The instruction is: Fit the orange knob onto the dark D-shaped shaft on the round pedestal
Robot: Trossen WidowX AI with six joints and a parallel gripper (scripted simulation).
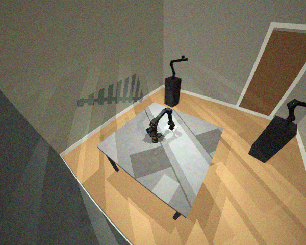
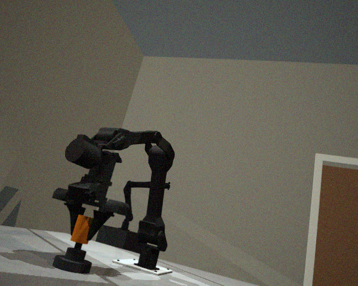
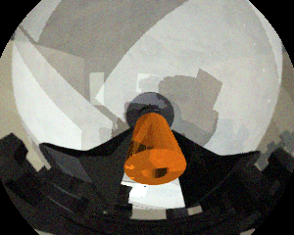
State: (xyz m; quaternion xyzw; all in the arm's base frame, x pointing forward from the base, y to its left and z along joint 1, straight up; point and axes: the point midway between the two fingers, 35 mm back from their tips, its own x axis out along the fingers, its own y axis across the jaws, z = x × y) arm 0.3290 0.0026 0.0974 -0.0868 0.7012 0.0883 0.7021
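My gripper tip is now 20 mm below the orange knob. Also, from my gripper tip: round pedestal (40 mm below).
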